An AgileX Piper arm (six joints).
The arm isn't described. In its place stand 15 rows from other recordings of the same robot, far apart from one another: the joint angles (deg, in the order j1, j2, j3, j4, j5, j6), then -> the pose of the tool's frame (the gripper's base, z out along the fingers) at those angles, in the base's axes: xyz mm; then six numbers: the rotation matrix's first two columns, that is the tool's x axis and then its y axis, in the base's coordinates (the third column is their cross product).
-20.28, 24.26, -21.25, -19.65, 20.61, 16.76 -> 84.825 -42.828 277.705 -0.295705 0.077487 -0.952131 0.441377 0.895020 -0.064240
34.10, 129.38, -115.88, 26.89, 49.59, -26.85 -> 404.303 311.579 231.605 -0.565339 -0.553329 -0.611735 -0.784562 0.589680 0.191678
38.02, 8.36, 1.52, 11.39, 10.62, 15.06 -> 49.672 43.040 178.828 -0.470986 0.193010 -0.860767 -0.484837 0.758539 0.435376
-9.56, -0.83, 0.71, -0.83, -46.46, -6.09 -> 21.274 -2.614 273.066 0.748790 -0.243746 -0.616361 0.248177 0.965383 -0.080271
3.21, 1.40, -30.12, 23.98, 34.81, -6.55 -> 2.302 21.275 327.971 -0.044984 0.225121 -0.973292 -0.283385 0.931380 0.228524
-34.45, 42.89, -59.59, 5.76, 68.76, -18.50 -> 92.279 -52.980 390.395 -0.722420 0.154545 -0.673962 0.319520 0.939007 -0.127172
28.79, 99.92, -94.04, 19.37, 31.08, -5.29 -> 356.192 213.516 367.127 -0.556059 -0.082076 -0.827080 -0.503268 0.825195 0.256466
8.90, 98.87, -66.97, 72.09, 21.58, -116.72 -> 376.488 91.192 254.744 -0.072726 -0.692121 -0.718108 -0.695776 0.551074 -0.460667
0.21, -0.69, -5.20, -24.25, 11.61, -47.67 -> 49.954 -7.339 227.596 -0.073378 -0.945241 -0.318018 0.029671 0.316668 -0.948072
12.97, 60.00, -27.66, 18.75, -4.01, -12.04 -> 203.616 44.797 254.884 -0.410377 0.024597 -0.911584 -0.157723 0.982656 0.097518
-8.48, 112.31, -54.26, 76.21, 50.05, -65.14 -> 339.400 17.897 125.724 -0.932233 0.185389 -0.310760 -0.102340 0.688654 0.717831
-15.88, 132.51, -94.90, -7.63, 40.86, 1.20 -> 448.479 -135.802 101.655 -0.941662 0.185084 -0.281098 0.222139 0.969238 -0.105976
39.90, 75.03, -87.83, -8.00, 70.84, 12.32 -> 200.113 151.726 431.442 -0.699598 -0.367701 -0.612665 -0.463986 0.885841 -0.001830
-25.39, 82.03, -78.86, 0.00, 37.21, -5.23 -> 291.983 -138.581 385.300 -0.560025 0.164900 -0.811899 0.379308 0.922281 -0.074317
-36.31, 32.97, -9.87, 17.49, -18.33, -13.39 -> 91.484 -77.900 251.161 0.029913 0.048335 -0.998383 0.665038 0.744708 0.055980
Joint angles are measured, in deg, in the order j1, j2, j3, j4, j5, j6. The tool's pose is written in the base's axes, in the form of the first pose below.
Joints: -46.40, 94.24, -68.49, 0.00, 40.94, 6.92
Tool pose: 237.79 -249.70 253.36 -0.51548 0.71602 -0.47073 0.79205 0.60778 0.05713
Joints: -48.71, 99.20, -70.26, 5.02, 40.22, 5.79
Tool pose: 242.15 -267.94 232.23 -0.46228 0.77942 -0.42285 0.82276 0.55486 0.12326
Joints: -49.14, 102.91, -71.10, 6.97, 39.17, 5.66
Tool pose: 248.43 -276.53 213.40 -0.44460 0.80673 -0.38924 0.83445 0.53100 0.14741
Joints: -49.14, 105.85, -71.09, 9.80, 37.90, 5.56
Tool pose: 254.39 -279.55 195.26 -0.41989 0.83569 -0.35399 0.84521 0.50216 0.18291
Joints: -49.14, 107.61, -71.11, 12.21, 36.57, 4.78
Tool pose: 258.68 -281.52 184.83 -0.40295 0.84906 -0.34165 0.84803 0.48677 0.20952
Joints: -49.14, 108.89, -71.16, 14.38, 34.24, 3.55
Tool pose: 262.96 -284.56 178.19 -0.38601 0.85115 -0.35572 0.84600 0.48037 0.23138
